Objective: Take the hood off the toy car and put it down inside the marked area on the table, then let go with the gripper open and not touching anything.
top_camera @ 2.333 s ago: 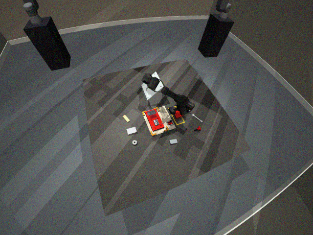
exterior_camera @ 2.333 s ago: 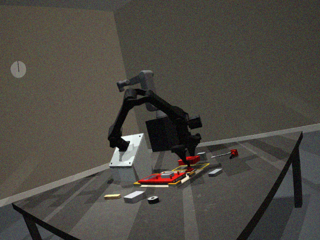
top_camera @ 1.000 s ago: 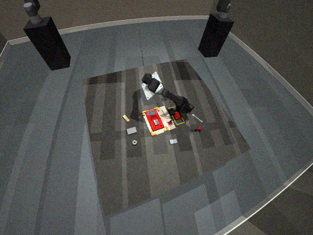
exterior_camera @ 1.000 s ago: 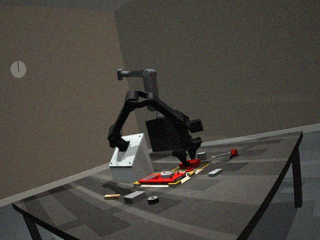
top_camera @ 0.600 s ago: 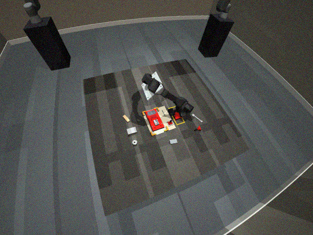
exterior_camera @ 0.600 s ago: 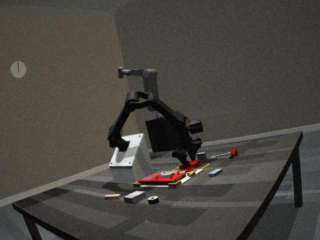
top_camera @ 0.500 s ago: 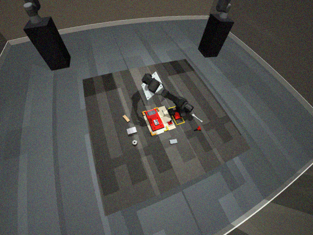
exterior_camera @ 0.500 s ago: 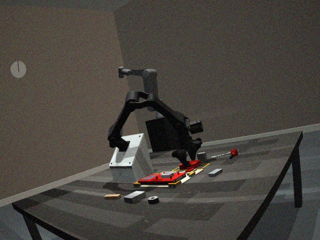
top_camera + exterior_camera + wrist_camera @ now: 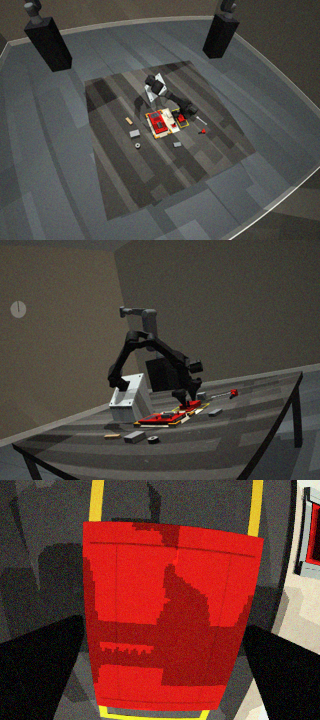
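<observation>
The red hood is right at my gripper tip. Round my gripper tip: tan block: 450 mm to the right, 80 mm behind, 10 mm below; grey block: 130 mm to the left, 20 mm behind, 10 mm above; grey screwdriver-like tool: 180 mm to the left, 80 mm ahead, 10 mm below.
</observation>
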